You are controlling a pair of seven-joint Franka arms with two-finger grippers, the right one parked.
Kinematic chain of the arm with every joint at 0, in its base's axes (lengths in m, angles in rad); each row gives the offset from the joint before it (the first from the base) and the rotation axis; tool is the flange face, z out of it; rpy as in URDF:
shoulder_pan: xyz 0 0 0.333 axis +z
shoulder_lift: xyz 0 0 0 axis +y
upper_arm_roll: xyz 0 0 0.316 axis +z
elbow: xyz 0.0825 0 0 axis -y
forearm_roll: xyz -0.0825 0 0.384 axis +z
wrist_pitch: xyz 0 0 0 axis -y
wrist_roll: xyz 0.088 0 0 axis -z
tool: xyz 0 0 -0.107 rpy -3.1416 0 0
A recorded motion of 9 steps. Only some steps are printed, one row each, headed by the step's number.
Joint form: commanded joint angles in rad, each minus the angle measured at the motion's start. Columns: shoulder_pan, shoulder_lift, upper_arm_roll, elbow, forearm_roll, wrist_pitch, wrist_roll.
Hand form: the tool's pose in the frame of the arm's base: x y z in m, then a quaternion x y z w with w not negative. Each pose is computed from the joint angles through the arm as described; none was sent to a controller.
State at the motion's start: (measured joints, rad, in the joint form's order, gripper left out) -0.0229 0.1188 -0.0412 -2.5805 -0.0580 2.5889 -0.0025
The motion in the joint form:
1: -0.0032 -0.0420 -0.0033 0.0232 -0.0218 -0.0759 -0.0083
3: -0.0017 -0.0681 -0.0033 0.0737 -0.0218 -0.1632 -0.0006
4: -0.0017 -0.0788 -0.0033 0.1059 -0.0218 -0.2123 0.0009
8: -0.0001 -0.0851 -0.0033 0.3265 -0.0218 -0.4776 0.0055
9: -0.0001 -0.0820 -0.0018 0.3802 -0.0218 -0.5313 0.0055
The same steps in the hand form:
1: 0.4386 -0.0307 0.2294 0.99789 0.00376 -0.06138 0.02069
3: 0.4511 -0.0317 0.2520 0.99751 -0.00120 -0.06668 0.02288
4: 0.4585 -0.0327 0.2648 0.99727 -0.00309 -0.06979 0.02402
8: 0.5033 -0.0377 0.3353 0.99550 -0.01169 -0.08903 0.03016
9: 0.5131 -0.0381 0.3524 0.99531 -0.01265 -0.09059 0.03140

